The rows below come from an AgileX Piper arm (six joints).
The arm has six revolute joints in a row. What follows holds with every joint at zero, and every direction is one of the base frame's. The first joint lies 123 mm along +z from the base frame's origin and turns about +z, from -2.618 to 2.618 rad. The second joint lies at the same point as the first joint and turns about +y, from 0 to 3.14 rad. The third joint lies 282.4 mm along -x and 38.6 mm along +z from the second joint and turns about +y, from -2.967 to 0 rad. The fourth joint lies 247.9 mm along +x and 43.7 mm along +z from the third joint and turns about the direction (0.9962, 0, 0.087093), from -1.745 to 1.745 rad. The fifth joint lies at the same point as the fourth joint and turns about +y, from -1.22 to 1.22 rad. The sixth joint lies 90.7 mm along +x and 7.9 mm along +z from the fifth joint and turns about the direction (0.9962, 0, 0.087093), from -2.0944 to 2.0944 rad. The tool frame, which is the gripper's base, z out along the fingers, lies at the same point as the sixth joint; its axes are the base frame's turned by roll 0, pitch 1.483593 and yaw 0 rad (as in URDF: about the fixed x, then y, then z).
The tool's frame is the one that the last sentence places.
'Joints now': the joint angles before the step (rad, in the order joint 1, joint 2, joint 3, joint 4, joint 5, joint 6). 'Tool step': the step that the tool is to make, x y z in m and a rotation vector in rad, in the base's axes. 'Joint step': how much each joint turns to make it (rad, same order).
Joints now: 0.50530 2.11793 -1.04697 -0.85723 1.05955 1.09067
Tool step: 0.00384 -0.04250 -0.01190 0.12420 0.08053 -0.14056
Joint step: -0.15893 0.00146 0.02426 0.12091 -0.09748 -0.10628
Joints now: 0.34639 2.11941 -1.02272 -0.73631 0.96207 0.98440
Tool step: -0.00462 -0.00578 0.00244 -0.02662 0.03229 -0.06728
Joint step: -0.01307 -0.00258 -0.00001 0.03604 0.05855 0.00397
